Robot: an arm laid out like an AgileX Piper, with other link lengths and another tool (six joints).
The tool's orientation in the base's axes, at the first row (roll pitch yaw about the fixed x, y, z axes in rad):
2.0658 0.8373 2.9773
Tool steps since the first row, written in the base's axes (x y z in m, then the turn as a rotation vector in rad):
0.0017 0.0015 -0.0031 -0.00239 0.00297 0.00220
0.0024 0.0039 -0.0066 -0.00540 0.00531 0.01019
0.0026 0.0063 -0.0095 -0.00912 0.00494 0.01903
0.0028 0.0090 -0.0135 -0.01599 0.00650 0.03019
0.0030 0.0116 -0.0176 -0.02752 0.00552 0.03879
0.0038 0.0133 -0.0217 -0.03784 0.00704 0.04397
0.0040 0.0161 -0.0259 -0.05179 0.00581 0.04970
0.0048 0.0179 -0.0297 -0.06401 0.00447 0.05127
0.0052 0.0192 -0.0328 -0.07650 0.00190 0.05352
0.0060 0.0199 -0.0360 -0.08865 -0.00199 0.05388
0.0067 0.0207 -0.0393 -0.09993 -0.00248 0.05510
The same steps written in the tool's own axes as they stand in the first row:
0.0013 -0.0019 0.0030 0.00027 0.00436 0.00053
0.0037 -0.0030 0.0064 -0.00342 0.01212 -0.00159
0.0060 -0.0034 0.0094 -0.00757 0.01923 -0.00654
0.0092 -0.0044 0.0130 -0.01115 0.03060 -0.01220
0.0124 -0.0054 0.0165 -0.01003 0.04164 -0.02140
0.0151 -0.0073 0.0195 -0.00690 0.05142 -0.02690
0.0184 -0.0083 0.0233 -0.00208 0.06200 -0.03658
0.0209 -0.0099 0.0263 0.00468 0.06908 -0.04418
0.0230 -0.0112 0.0285 0.01098 0.07601 -0.05312
0.0250 -0.0132 0.0305 0.01831 0.08088 -0.06237
0.0270 -0.0150 0.0326 0.02480 0.08771 -0.06870

